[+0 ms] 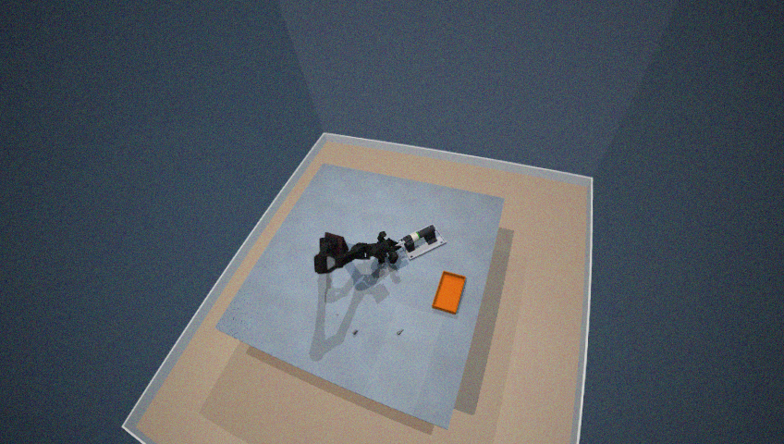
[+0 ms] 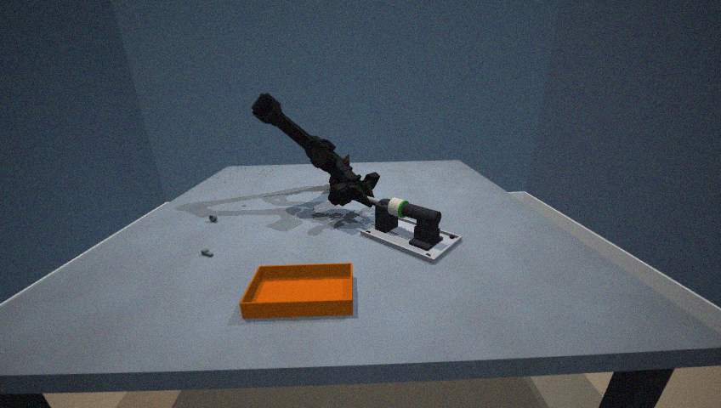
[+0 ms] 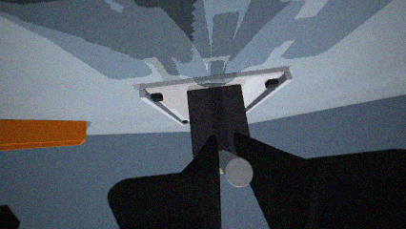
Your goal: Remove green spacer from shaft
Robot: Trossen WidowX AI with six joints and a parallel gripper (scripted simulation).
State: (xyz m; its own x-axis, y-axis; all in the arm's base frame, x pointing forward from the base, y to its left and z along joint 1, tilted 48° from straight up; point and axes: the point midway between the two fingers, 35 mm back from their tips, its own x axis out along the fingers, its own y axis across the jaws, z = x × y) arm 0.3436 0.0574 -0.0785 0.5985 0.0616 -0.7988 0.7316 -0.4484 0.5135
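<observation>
Right now the grey shaft is 30 mm to the left of my gripper tip, 30 mm ahead of it and 20 mm above it. The rest, counted from my gripper tip: orange tray 320 mm ahead, 160 mm to the right, 50 mm below; then white spacer 60 mm to the left, 60 mm ahead, 20 mm above; then green spacer 80 mm to the left, 70 mm ahead, 20 mm above.
</observation>
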